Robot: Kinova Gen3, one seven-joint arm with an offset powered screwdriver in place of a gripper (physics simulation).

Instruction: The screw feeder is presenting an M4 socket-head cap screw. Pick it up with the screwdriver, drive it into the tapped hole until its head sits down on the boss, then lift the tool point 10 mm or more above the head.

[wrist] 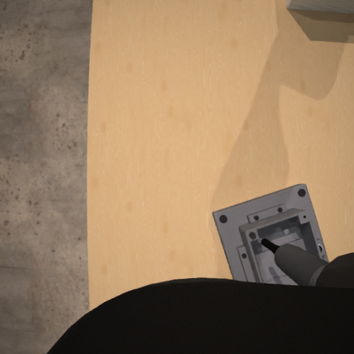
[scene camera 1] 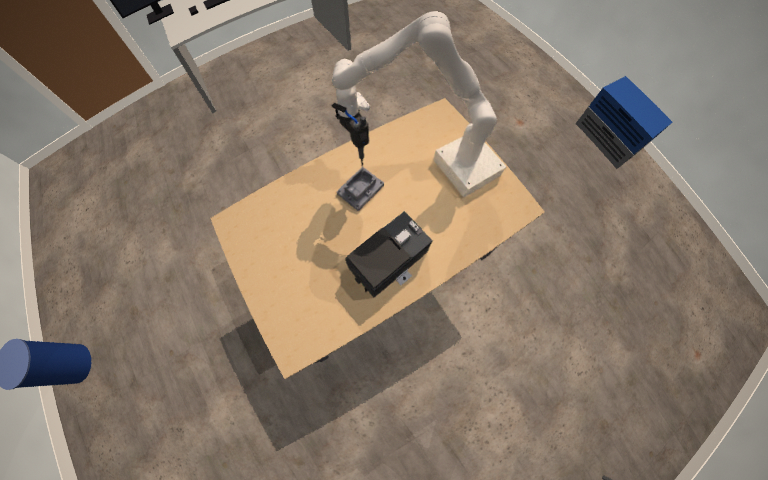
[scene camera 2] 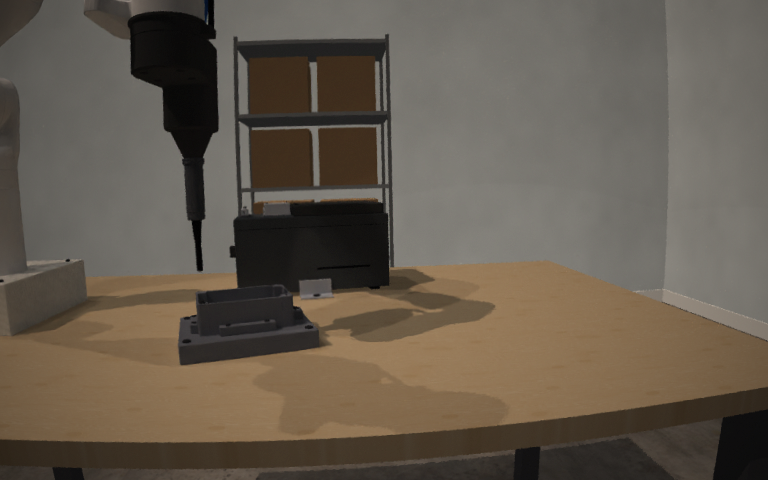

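Observation:
My screwdriver [scene camera 1: 362, 164] [scene camera 2: 199, 269] [wrist: 263, 241] points down with its bit tip in the air above the housing. It is open: no screw shows on the black tip. The grey housing [scene camera 2: 243, 314] [wrist: 232, 235] lies flat on the table. In the wrist view, a round screw head [wrist: 252, 235] with a dark centre sits on the housing's corner boss, beside the tip and apart from it. How fully it is seated cannot be told. The black feeder [scene camera 1: 373, 257] [scene camera 2: 311, 243] stands beyond the housing in scene camera 2; no screw can be made out on it.
The arm's white base block [scene camera 1: 449, 159] [scene camera 2: 50, 294] [wrist: 325, 6] stands on the wooden table [scene camera 1: 254, 254] [scene camera 2: 566, 339] [wrist: 150, 150]. The housing's raised walls surround its pocket. A small pale bracket [scene camera 2: 315, 287] is near the feeder. A shelf rack [scene camera 2: 311, 48] stands behind the table.

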